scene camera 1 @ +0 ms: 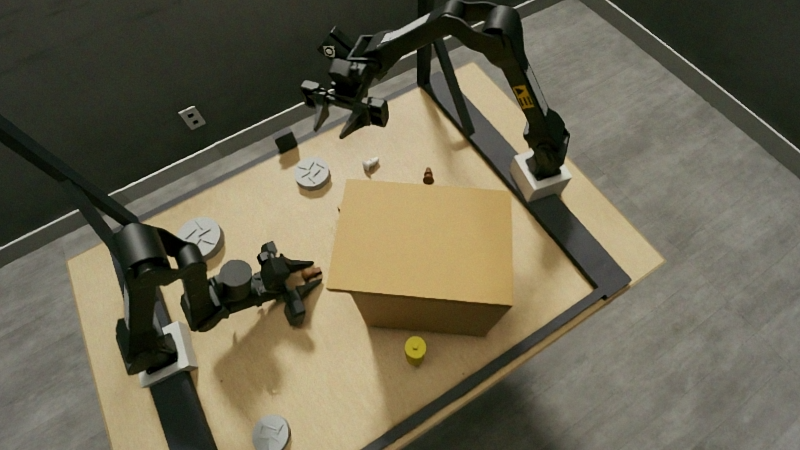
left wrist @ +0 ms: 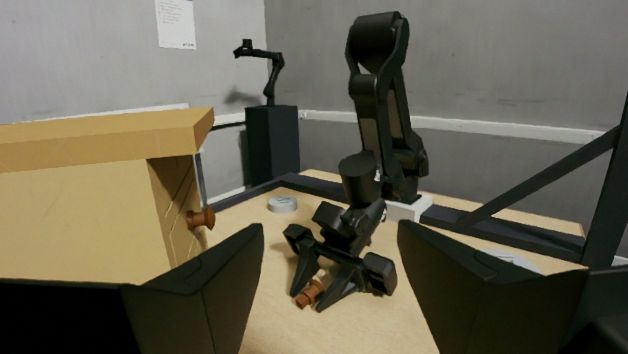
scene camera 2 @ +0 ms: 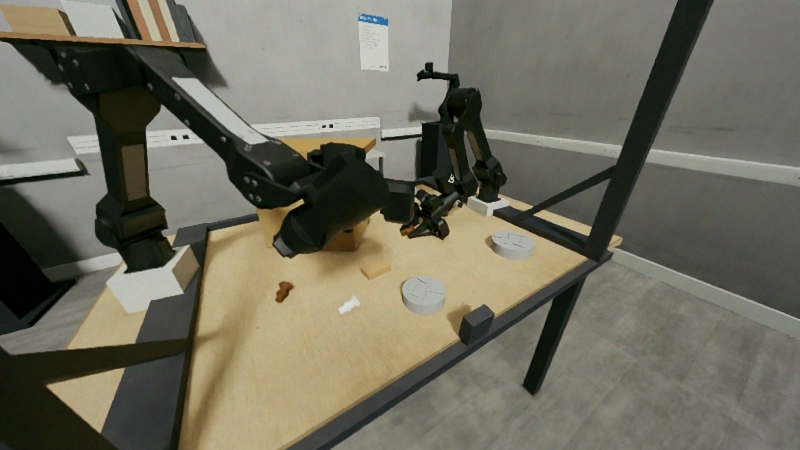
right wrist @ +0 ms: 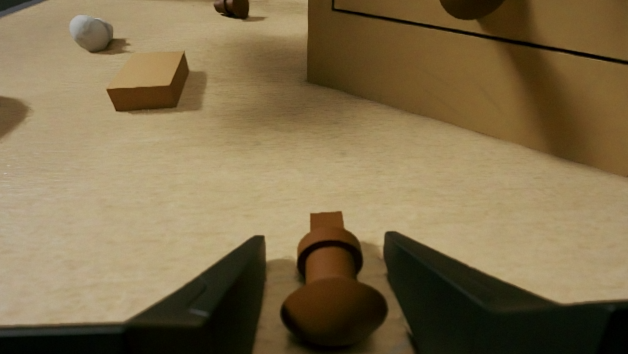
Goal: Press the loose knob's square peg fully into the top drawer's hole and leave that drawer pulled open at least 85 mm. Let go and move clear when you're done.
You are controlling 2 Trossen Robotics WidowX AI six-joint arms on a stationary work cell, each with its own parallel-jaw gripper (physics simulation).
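Frame: origin at the left arm's base, x ahead, y left, z up, level; metres.
Where they show: left gripper, fingertip midpoint: point(scene camera 1: 327, 134) point(left wrist: 330, 232); right gripper, fingertip midpoint: point(scene camera 1: 317, 271) point(left wrist: 303, 303) point(scene camera 2: 404, 234) point(right wrist: 325, 244); left arm's base, origin of the base link: point(scene camera 1: 543, 166) point(scene camera 2: 152, 261); right arm's base, origin of the base link: point(scene camera 1: 159, 353) point(left wrist: 403, 197) point(scene camera 2: 488, 198).
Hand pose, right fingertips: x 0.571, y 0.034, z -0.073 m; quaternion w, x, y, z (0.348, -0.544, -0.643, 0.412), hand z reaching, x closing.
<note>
Each offset is from my right fingertips to the top centre of the thing. "pt": to the spot under its first point.
A brown knob with a square peg {0.013 m ahead, 0.003 m left, 0.024 m up} point(scene camera 1: 310, 273) point(scene camera 2: 407, 230) point(left wrist: 310, 293) point(right wrist: 330, 265) lies on its side on the table, its peg pointing away from the right wrist camera. My right gripper point(scene camera 1: 316, 272) point(left wrist: 303, 303) point(right wrist: 325, 244) is open low around it, one finger on each side, with gaps showing. My left gripper point(scene camera 1: 330, 133) is open and empty, high above the table. The cabinet {0.207 m back, 0.110 m left, 0.260 m up} point(scene camera 1: 425, 240) point(left wrist: 75, 215) point(right wrist: 425, 95) stands beside the knob. A fitted knob {pt 0.099 m back, 0.049 m left, 0.146 m up} point(left wrist: 201, 218) point(right wrist: 472, 6) sticks out of its front. The top drawer's hole does not show.
Another brown knob {0.329 m back, 0.145 m right, 0.024 m up} point(scene camera 1: 428, 175) point(scene camera 2: 283, 291) point(right wrist: 232, 7), a white knob-like piece {0.205 m back, 0.234 m right, 0.023 m up} point(scene camera 1: 370, 163) point(scene camera 2: 349, 305) point(right wrist: 91, 33) and a wooden block {0.124 m back, 0.134 m right, 0.010 m up} point(scene camera 2: 375, 269) point(right wrist: 147, 75) lie near the cabinet. Grey discs {0.055 m back, 0.257 m right, 0.021 m up} point(scene camera 1: 312, 173) {0.245 m ahead, 0.173 m right, 0.027 m up} point(scene camera 1: 202, 237), a black block {0.014 m back, 0.374 m right, 0.051 m up} point(scene camera 1: 285, 142) and a yellow cylinder {0.141 m back, 0.250 m left, 0.145 m up} point(scene camera 1: 415, 349) stand around.
</note>
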